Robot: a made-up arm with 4 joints.
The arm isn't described. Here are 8 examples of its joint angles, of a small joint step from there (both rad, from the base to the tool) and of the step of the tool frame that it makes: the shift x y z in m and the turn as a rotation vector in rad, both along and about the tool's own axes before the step.
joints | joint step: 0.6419 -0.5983 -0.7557 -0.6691 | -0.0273 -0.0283 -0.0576 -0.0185
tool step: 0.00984 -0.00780 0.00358 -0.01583 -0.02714 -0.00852
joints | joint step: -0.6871 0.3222 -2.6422 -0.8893 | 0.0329 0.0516 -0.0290 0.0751
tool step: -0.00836 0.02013 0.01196 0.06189 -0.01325 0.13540
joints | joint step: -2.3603 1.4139 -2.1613 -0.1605 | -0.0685 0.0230 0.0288 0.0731
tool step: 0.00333 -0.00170 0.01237 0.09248 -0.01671 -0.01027
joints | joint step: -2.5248 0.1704 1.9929 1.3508 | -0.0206 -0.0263 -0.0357 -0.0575
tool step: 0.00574 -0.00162 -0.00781 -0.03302 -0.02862 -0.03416
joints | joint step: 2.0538 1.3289 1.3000 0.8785 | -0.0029 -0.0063 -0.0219 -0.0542
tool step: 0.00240 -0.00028 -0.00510 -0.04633 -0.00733 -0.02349
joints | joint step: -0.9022 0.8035 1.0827 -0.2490 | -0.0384 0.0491 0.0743 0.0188
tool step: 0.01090 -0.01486 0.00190 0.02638 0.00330 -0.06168
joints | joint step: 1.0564 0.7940 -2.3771 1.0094 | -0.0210 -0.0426 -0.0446 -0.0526
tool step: -0.00665 -0.00337 0.00025 -0.05835 -0.04164 -0.03292
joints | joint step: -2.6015 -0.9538 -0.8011 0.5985 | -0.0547 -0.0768 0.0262 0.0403
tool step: 0.00288 -0.00975 0.05162 0.07918 -0.12414 -0.01116
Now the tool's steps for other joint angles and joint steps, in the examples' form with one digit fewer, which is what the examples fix.
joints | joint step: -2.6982 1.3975 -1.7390 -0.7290 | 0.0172 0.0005 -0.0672 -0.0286
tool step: -0.0090 0.0074 -0.0027 -0.0488 -0.0344 0.0608
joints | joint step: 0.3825 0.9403 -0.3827 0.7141 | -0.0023 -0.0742 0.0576 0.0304
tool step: 0.0031 0.0047 0.0314 0.0926 -0.0974 0.0119
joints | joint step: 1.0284 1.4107 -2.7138 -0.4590 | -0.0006 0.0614 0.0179 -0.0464
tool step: 0.0029 0.0128 0.0009 -0.0218 -0.0245 0.0219
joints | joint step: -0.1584 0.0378 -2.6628 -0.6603 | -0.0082 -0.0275 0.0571 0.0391
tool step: 0.0049 -0.0131 -0.0008 0.0463 0.0419 -0.0666
